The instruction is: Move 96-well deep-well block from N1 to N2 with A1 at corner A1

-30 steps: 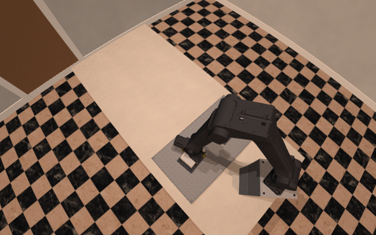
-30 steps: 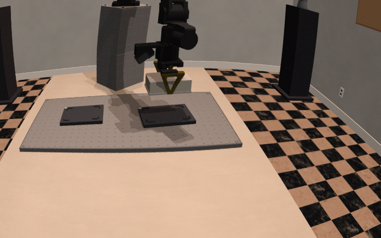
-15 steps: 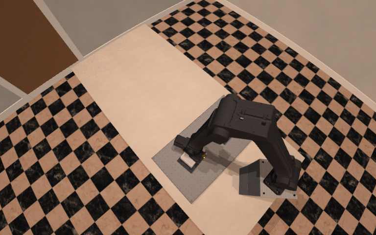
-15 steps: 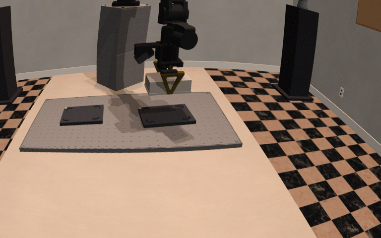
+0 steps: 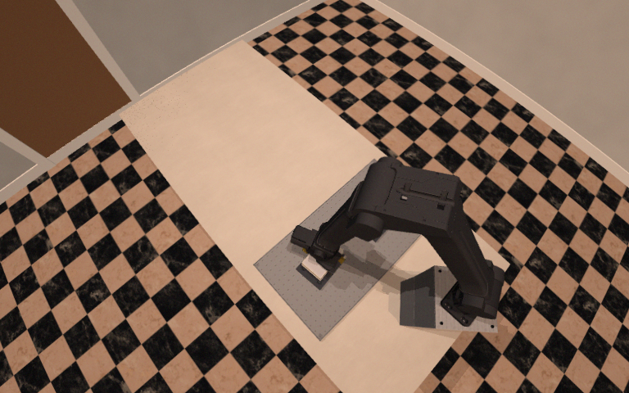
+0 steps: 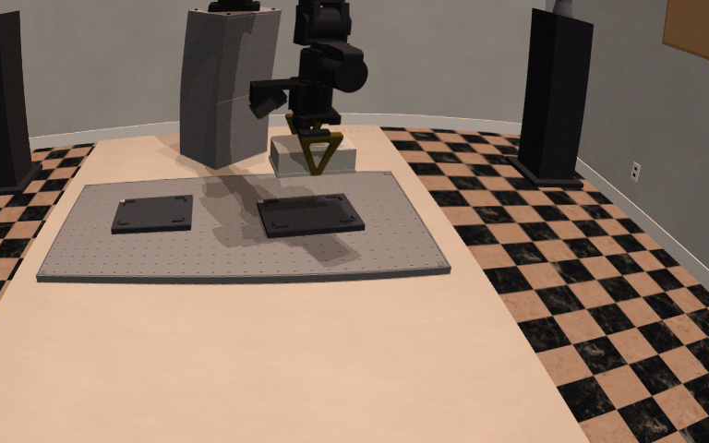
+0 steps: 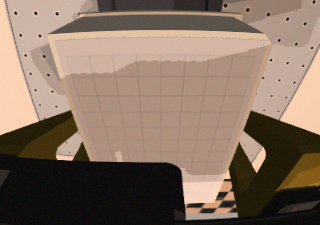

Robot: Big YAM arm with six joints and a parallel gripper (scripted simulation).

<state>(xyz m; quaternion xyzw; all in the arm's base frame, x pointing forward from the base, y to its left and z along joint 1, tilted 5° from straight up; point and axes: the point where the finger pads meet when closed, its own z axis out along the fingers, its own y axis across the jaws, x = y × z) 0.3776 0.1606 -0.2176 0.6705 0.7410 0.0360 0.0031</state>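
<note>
Right now my hand is 1 cm below the white 96-well deep-well block. Also, from my hand: dark plate nest N2 (10 cm below); dark plate nest N1 (29 cm to the right, 10 cm below, 3 cm behind).
</note>
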